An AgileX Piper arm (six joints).
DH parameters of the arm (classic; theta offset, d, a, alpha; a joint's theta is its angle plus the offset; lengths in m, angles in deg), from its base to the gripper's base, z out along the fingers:
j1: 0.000 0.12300 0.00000 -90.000
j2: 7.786 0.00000 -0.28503 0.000
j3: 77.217 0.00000 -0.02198 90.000
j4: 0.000 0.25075 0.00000 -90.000
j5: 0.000 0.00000 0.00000 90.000
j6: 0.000 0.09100 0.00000 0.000
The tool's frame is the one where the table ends.
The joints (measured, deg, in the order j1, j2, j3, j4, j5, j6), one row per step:
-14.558, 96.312, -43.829, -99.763, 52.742, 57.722
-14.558, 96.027, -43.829, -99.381, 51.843, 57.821
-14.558, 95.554, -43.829, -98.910, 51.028, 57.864
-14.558, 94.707, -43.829, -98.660, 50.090, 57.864
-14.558, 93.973, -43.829, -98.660, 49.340, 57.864
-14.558, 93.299, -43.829, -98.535, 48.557, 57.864
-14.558, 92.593, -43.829, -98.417, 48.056, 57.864
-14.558, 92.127, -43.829, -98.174, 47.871, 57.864
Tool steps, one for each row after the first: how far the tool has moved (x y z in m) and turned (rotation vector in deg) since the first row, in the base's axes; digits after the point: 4 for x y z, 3 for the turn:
0.0001, 0.0008, 0.0002, 0.877, -0.448, 0.284
-0.0001, 0.0016, 0.0015, 1.683, -1.047, 0.474
-0.0005, 0.0026, 0.0048, 2.323, -1.936, 0.941
-0.0008, 0.0034, 0.0079, 2.682, -2.662, 1.470
-0.0011, 0.0043, 0.0106, 3.157, -3.356, 1.936
-0.0017, 0.0050, 0.0137, 3.410, -4.072, 2.222
-0.0025, 0.0054, 0.0158, 3.582, -4.578, 2.196

